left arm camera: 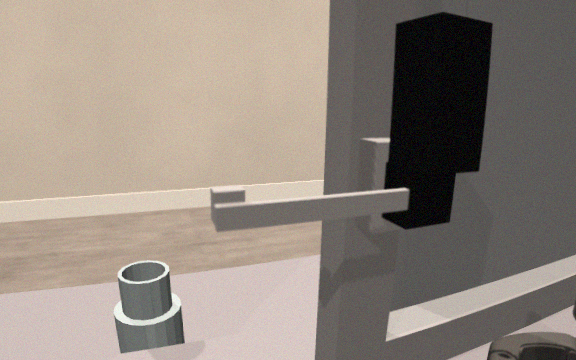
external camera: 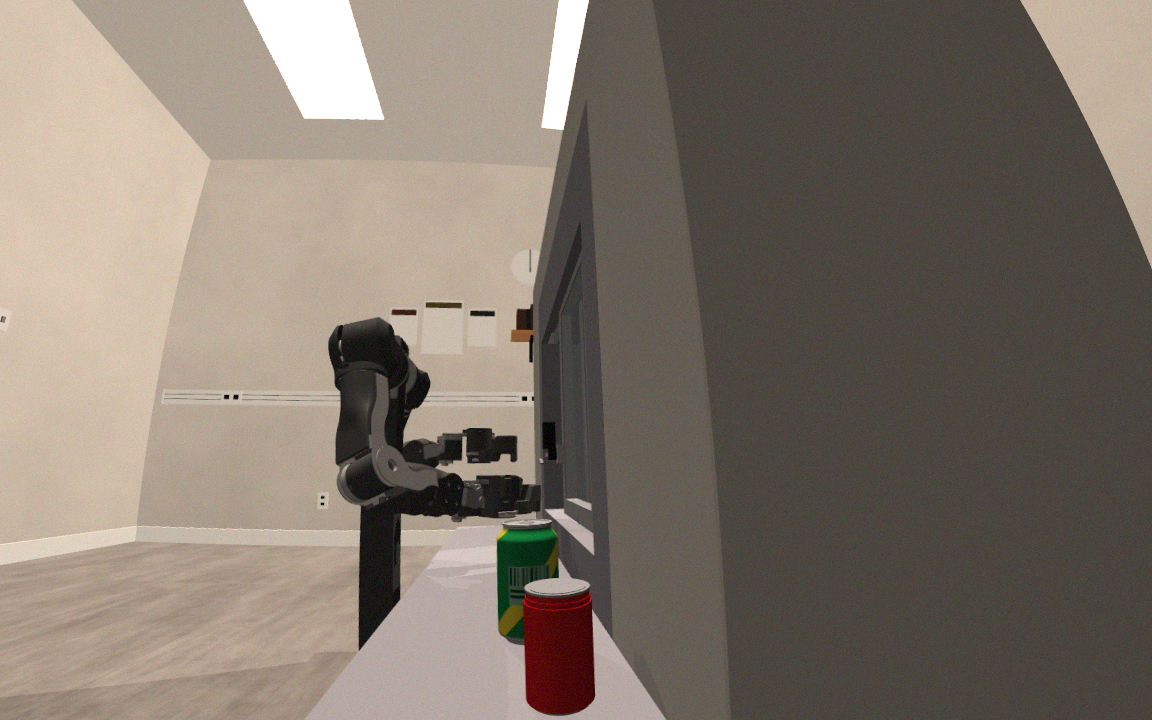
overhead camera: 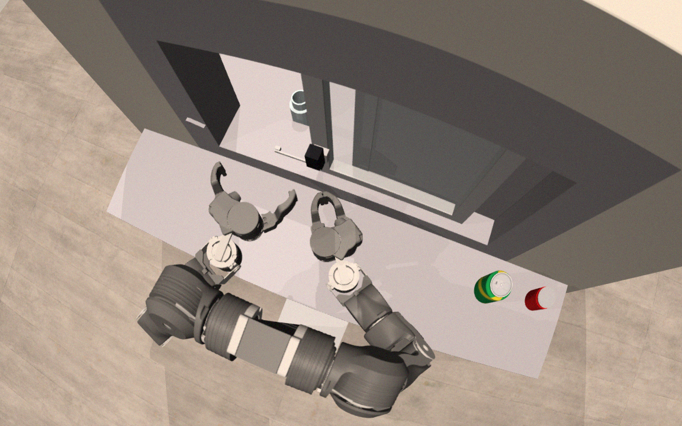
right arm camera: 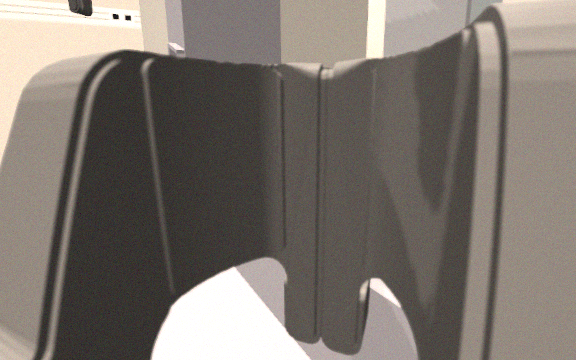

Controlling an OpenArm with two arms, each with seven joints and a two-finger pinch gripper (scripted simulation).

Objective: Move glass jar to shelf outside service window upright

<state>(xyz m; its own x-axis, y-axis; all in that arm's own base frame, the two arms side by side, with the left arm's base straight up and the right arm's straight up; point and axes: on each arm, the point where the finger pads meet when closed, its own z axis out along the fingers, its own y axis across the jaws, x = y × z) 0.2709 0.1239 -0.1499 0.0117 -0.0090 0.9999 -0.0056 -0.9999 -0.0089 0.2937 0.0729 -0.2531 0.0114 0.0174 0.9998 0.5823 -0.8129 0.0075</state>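
Note:
My left hand is 60 mm short of the black handle, 50 mm to the left of it and 10 mm below it. Also, from my left hand: sill: 190 mm below, 150 mm to the right, 120 mm ahead; upright: 150 mm to the right, 150 mm ahead, 80 mm above; glass jar: 230 mm ahead, 180 mm below, 30 mm to the left.

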